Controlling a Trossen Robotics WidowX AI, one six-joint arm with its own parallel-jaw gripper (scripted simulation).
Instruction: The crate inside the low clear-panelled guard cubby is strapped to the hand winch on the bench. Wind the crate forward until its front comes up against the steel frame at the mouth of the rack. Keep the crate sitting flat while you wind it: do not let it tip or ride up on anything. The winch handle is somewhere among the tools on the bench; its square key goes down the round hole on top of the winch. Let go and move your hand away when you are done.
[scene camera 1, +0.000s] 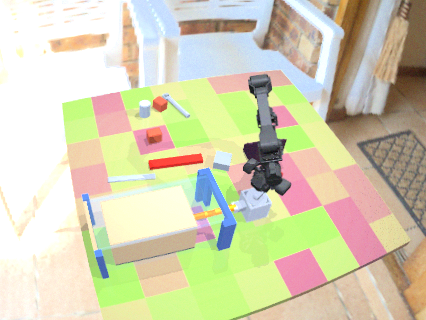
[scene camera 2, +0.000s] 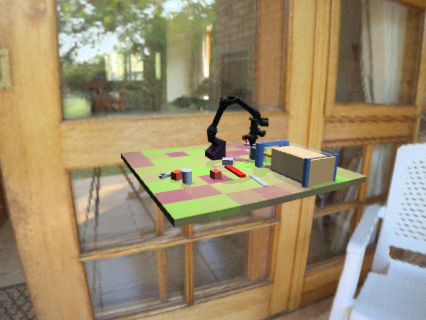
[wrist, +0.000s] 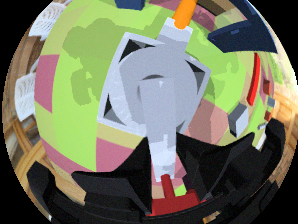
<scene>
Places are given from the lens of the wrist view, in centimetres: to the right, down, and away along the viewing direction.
my gripper (wrist: 160, 138): 1, 3, 10
winch handle (wrist: 158, 100): 0, -1, 7
grey winch (wrist: 137, 57): -1, -4, 7
</scene>
